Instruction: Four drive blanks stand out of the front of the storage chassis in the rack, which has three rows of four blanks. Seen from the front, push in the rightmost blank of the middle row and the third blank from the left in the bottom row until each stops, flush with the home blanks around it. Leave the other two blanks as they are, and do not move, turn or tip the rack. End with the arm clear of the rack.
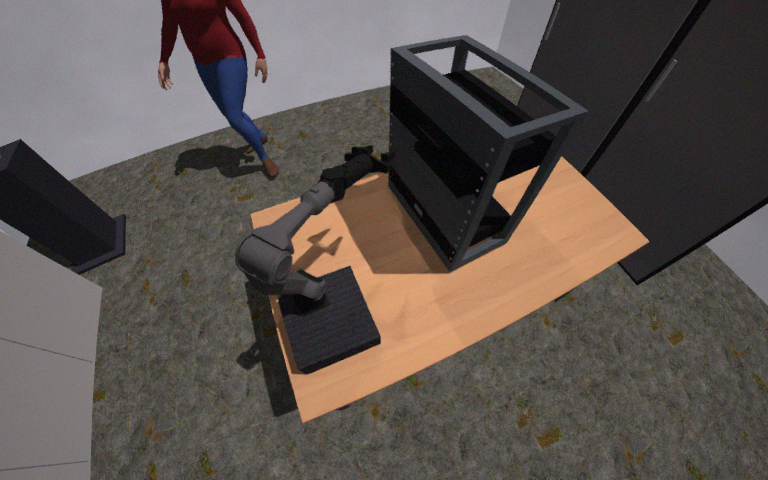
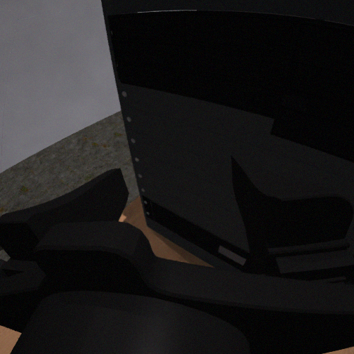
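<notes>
The rack point(image 1: 523, 74) point(image 2: 131, 130) stands upright on the table, its front facing the arm. The storage chassis point(image 2: 200, 55) is a near-black band across the rack front, too dark to tell single blanks or rows. A darker block-like shape point(image 1: 444, 161) point(image 2: 310, 127) shows lower on the band toward the right; whether it is blanks or shadow is unclear. My gripper point(image 1: 378, 156) point(image 2: 175, 175) is open, with nothing seen between its fingers. It is near the far, left-hand end of the rack front, low down; contact cannot be told.
The wooden table point(image 1: 396, 362) carries the rack and the black arm base plate point(image 1: 334, 322). A small light label point(image 1: 418, 210) point(image 2: 232, 255) shows low on the rack front. A person point(image 1: 220, 84) stands beyond the table. Dark cabinets point(image 1: 679, 141) stand behind the rack; a dark pedestal point(image 1: 56, 209) stands at left.
</notes>
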